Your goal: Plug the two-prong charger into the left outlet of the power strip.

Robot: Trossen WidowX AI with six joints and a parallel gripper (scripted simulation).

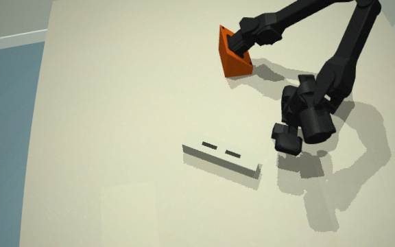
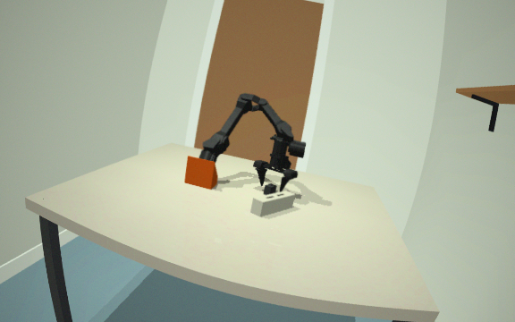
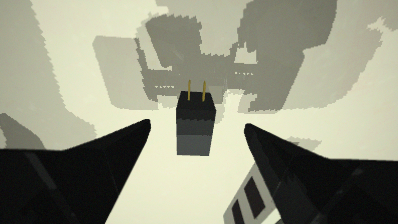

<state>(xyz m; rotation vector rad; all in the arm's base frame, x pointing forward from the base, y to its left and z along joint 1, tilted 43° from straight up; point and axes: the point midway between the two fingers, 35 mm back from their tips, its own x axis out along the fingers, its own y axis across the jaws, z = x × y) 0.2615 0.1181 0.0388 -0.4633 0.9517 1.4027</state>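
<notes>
My gripper tip is now 20 mm to the right of the dark two-prong charger and 10 mm above it.
</notes>
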